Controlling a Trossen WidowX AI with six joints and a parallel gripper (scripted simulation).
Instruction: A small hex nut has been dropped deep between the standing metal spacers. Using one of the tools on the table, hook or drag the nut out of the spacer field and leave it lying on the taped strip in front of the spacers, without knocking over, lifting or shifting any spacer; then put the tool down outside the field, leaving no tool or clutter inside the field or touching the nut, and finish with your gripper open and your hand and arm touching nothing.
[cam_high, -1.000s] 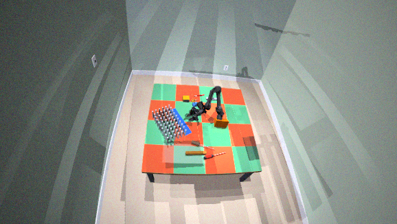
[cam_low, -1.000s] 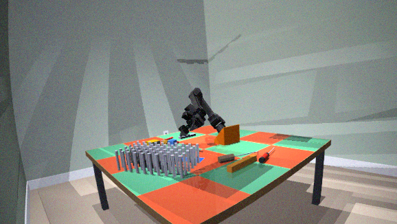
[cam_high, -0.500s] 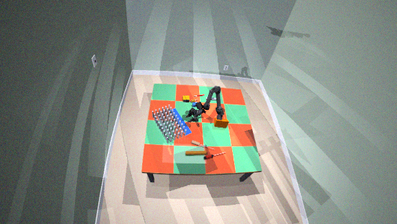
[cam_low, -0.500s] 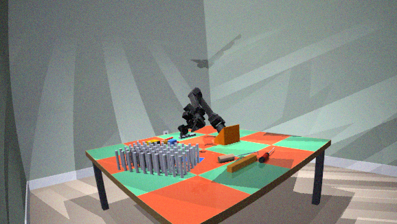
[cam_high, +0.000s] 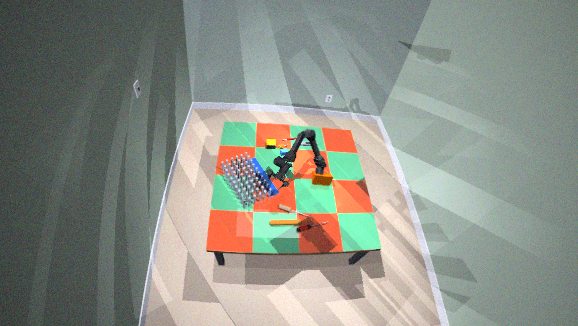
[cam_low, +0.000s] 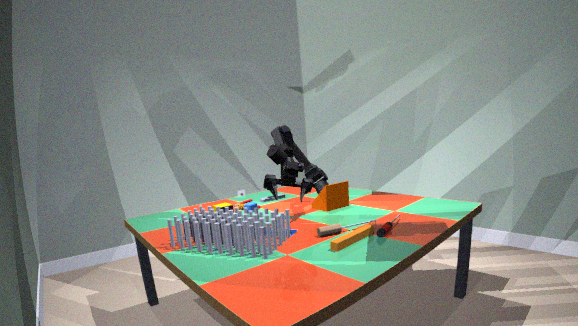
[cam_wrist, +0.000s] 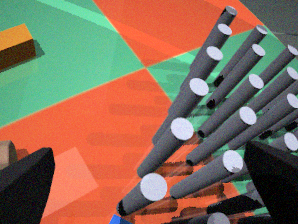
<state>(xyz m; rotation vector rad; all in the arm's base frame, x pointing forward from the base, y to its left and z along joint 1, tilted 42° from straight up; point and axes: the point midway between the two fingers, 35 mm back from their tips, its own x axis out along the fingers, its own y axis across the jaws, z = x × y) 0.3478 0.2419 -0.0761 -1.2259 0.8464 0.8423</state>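
The orange level lies 14 cm behind my gripper tip, 20 cm to the left of it and 13 cm below it. Also, from my gripper tip: blue block: 6 cm behind, 48 cm to the right, 12 cm below; then yellow block: 7 cm ahead, 55 cm to the right, 12 cm below; then blue taped strip: 9 cm ahead, 20 cm to the right, 14 cm below.
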